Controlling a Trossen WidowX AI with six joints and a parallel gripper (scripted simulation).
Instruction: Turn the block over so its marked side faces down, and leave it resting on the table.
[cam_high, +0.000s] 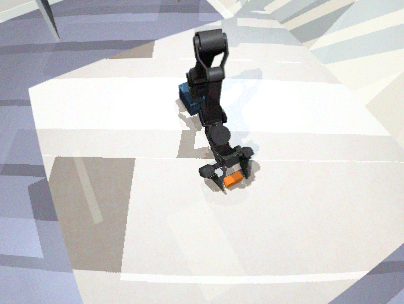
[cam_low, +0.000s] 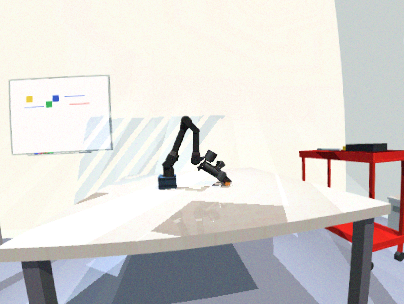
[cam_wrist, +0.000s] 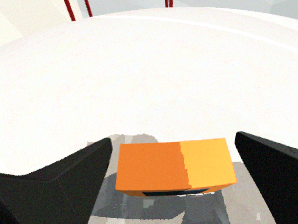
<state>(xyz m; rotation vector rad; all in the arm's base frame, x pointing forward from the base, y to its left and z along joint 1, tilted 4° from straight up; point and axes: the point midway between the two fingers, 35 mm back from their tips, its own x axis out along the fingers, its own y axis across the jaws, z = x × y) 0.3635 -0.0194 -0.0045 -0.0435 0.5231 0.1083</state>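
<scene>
Right now the orange block is 3 cm behind my gripper tip.
</scene>
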